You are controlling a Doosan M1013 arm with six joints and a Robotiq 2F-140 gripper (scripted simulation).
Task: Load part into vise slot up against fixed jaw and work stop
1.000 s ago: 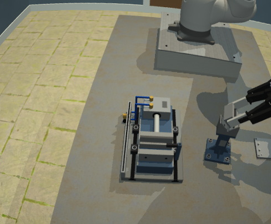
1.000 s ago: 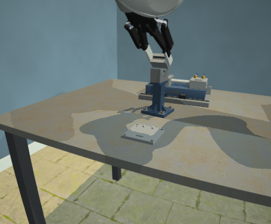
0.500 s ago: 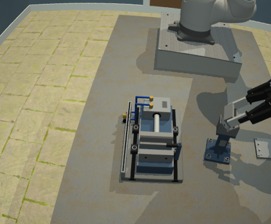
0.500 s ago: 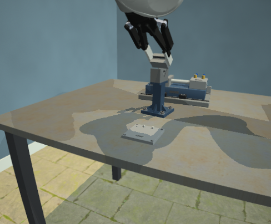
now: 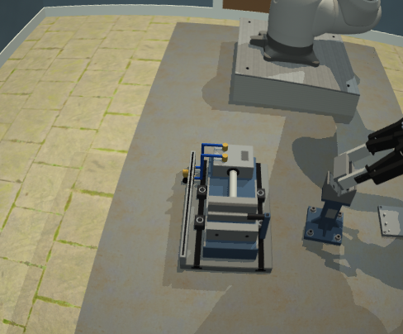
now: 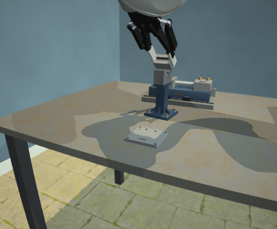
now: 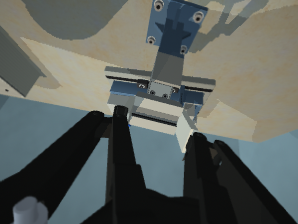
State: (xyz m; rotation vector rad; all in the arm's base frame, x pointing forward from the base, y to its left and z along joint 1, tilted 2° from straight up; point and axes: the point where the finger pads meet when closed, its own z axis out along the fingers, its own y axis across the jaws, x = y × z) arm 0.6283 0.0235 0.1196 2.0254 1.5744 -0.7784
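The part is 10 mm to the right of my hand and 10 mm below it. Round my hand: work stop: 40 mm ahead, 190 mm to the right, 110 mm below; moving jaw: 240 mm to the right, 130 mm below; blue pedestal: 10 mm to the right, 140 mm below.
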